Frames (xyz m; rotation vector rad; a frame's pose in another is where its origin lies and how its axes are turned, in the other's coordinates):
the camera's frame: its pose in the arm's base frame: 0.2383 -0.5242 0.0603 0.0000 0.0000 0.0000
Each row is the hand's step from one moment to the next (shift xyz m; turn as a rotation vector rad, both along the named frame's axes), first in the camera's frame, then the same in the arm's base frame.
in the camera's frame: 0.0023 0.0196 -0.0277 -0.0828 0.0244 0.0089
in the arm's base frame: 0.0023 0.0196 -0.0277 -0.0828 0.0244 0.0089
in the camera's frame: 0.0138 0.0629 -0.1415 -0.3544 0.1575 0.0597
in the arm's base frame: 0.0138 0.0629 -0.1415 -0.3544 0.1575 0.0597
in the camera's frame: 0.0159 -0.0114 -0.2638 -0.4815 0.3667 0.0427
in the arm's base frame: 0.0159 -0.0114 -0.2638 -0.4815 0.3667 0.0427
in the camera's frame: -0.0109 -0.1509 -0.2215 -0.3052 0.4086 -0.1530
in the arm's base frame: -0.0109 -0.1509 -0.2215 -0.3052 0.4086 -0.1530
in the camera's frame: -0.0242 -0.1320 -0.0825 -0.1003 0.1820 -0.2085
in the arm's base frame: -0.0242 -0.1320 -0.0825 -0.1003 0.1820 -0.2085
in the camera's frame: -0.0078 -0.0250 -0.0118 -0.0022 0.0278 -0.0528
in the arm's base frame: -0.0078 -0.0250 -0.0118 -0.0022 0.0278 -0.0528
